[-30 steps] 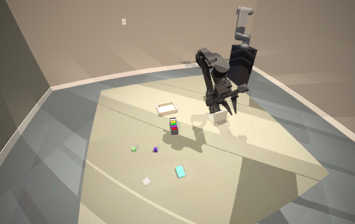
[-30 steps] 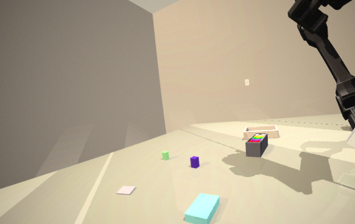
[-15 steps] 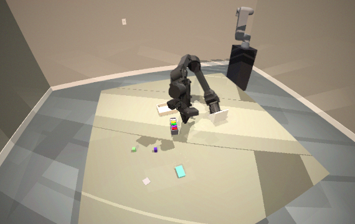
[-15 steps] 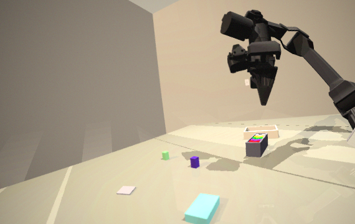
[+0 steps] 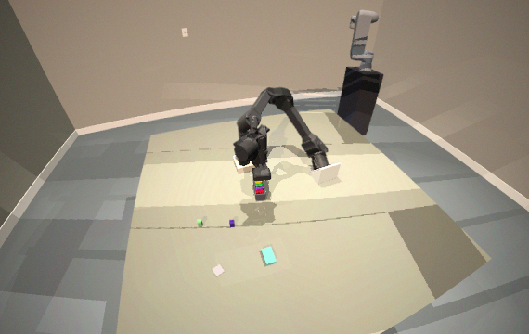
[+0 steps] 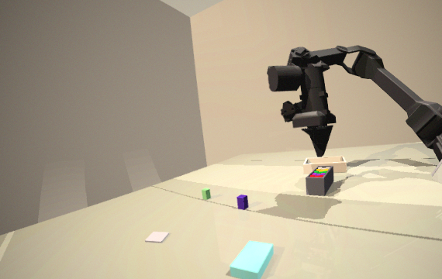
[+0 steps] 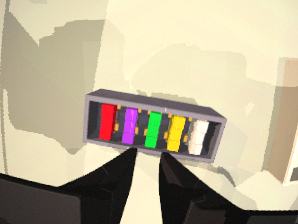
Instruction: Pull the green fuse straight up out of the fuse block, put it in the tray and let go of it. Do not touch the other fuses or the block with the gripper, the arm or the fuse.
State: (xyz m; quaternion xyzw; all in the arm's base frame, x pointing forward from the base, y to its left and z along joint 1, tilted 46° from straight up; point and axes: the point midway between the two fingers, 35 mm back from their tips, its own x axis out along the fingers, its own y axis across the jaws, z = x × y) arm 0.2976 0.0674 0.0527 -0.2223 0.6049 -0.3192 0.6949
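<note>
Right now the green fuse is 5 cm below my gripper tip. Round my gripper tip: cream tray 19 cm to the right, 7 cm below; green cube 27 cm ahead, 10 cm to the left, 6 cm below; purple cube 15 cm ahead, 14 cm to the left, 6 cm below.
</note>
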